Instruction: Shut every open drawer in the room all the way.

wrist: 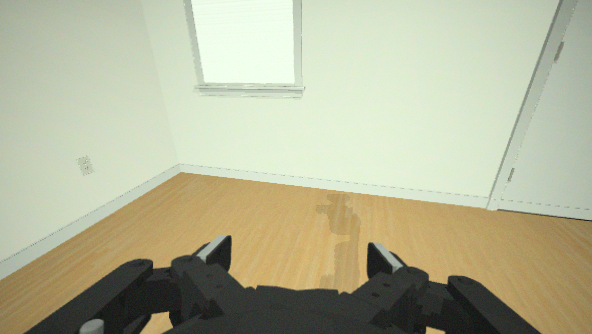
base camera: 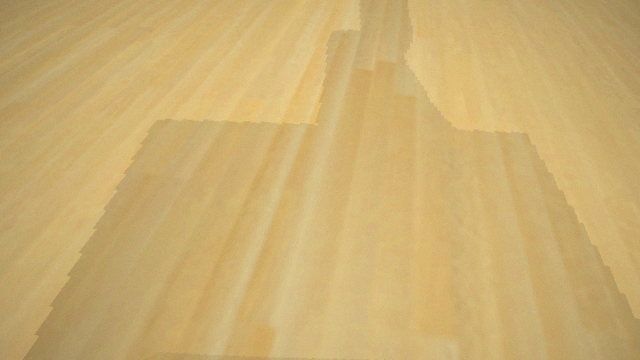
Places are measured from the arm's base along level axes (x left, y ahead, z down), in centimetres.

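Where they show: gripper, fingertip midpoint: (wrist: 298, 253).
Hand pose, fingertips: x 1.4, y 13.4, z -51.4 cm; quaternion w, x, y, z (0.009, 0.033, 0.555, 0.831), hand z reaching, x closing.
Observation:
Each offset is from my fingertips to the top centre of the thing. "*": to the spot under its first point. Level surfaces: height alone.
My gripper (wrist: 298, 253) shows at the bottom of the wrist view, its two fingers wide apart, with floor and a shadow seen between and beyond them. It is open and holds nothing. No drawer or cabinet shows in the wrist view or in the base camera view.
The wooden floor {dz +91.1 cm} (base camera: 320, 225) (wrist: 240, 215) carries the robot's shadow. In the wrist view, a window {* dz -23.3, dx +53.6, dy +184.3 cm} (wrist: 245, 40) is in the far wall (wrist: 390, 100), a wall outlet {dz +45.4, dx +150.6, dy +122.8 cm} (wrist: 85, 165) is on the left wall, and a door (wrist: 560, 130) stands at the right. A white baseboard (wrist: 400, 191) runs along the far wall.

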